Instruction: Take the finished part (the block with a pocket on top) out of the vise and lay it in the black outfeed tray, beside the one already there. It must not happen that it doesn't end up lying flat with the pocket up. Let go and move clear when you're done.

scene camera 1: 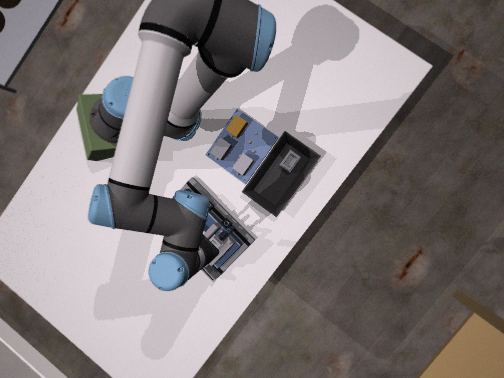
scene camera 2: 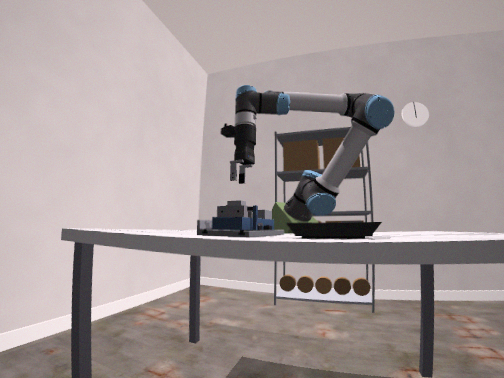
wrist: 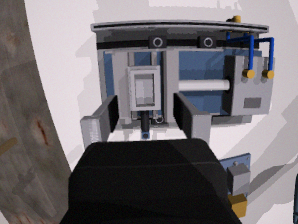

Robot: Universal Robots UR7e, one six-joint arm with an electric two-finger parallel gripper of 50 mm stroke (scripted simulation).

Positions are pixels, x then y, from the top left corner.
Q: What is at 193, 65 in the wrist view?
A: A blue vise.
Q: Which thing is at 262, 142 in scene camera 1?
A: A blue fixture plate.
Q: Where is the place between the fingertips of my gripper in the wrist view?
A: At 145, 105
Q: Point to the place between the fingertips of my gripper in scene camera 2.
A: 237, 182
